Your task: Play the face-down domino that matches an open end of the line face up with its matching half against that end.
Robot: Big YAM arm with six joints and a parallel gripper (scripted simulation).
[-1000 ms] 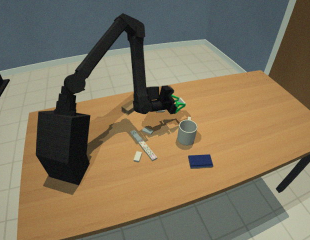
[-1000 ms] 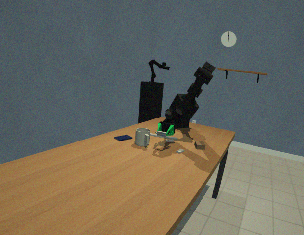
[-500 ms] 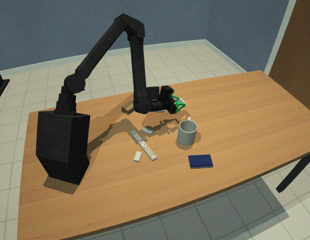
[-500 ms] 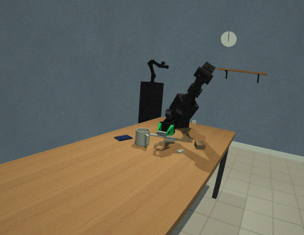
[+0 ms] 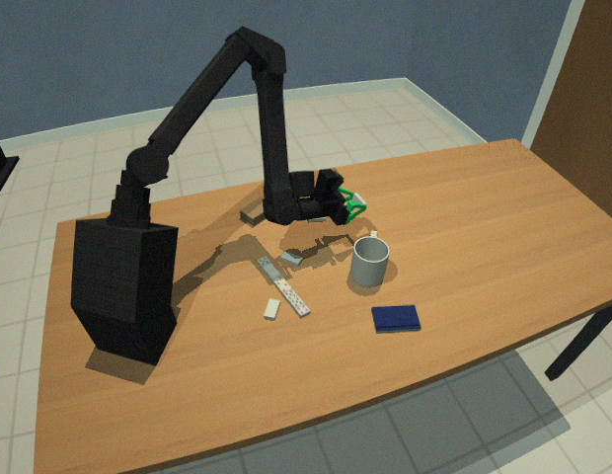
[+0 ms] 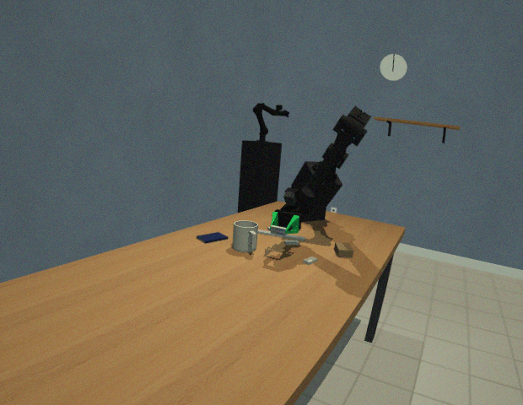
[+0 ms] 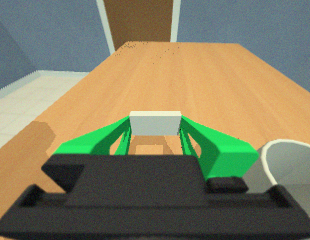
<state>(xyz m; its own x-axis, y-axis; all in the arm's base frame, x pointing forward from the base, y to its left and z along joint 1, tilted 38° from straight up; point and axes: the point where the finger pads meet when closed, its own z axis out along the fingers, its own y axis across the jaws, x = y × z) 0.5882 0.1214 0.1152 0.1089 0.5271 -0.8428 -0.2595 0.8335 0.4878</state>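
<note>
Right now the grey tile is 100 mm behind my hand, 90 mm to the left of it and 120 mm below it. The rest, counted from my hand: brown block (280 mm behind, 130 mm to the left, 110 mm below).
</note>
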